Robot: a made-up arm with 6 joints.
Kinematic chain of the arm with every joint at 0, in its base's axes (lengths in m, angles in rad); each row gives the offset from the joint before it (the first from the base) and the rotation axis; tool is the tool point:
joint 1: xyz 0 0 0.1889 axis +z
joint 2: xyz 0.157 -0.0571 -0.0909 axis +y
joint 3: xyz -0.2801 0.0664 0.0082 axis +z
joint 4: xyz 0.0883 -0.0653 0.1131 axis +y
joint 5: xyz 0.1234 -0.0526 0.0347 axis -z
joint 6: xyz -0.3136 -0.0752 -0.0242 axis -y
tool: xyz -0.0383 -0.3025 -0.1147
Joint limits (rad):
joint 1: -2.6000..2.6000
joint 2: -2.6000..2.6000
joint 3: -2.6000..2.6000
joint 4: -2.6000..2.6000
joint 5: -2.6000..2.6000
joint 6: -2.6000..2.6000
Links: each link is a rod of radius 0.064 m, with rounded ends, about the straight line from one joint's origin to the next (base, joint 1, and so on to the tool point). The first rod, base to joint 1, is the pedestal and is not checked.
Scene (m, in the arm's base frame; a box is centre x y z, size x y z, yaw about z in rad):
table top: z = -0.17
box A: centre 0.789 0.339 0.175 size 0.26 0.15 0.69 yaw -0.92
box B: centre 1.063 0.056 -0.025 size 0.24 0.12 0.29 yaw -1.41
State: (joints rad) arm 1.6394 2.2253 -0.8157 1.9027 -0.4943 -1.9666
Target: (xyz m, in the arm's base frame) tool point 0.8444 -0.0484 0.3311
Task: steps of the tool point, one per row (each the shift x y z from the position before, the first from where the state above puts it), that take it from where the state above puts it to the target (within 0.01 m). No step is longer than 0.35 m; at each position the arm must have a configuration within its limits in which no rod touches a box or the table.
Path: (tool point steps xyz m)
1: -0.0342 -0.1719 0.2537
2: -0.0980 -0.2532 0.1703
3: 0.0926 -0.2726 -0.0706
4: -0.0205 -0.2575 -0.1076
5: -0.1029 -0.1986 -0.1320
6: -0.1423 -0.1198 -0.1420
7: 0.1940 0.0927 0.0521
8: 0.1835 0.1325 -0.0074
9: 0.1494 0.1569 -0.0671
10: 0.0984 0.1598 -0.1190

